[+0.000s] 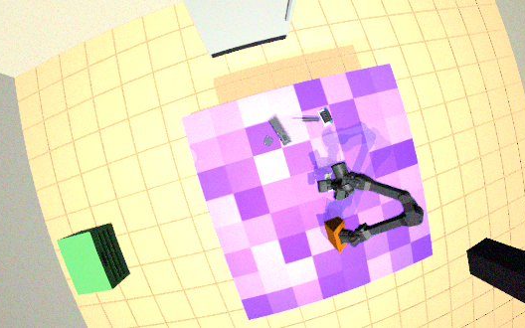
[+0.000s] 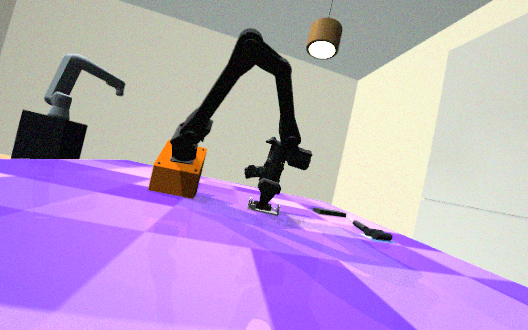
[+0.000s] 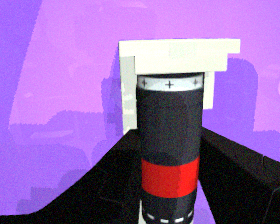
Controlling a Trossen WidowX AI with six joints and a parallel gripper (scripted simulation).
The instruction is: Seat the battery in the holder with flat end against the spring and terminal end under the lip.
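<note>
My gripper tip is 10 mm below the battery.
</note>
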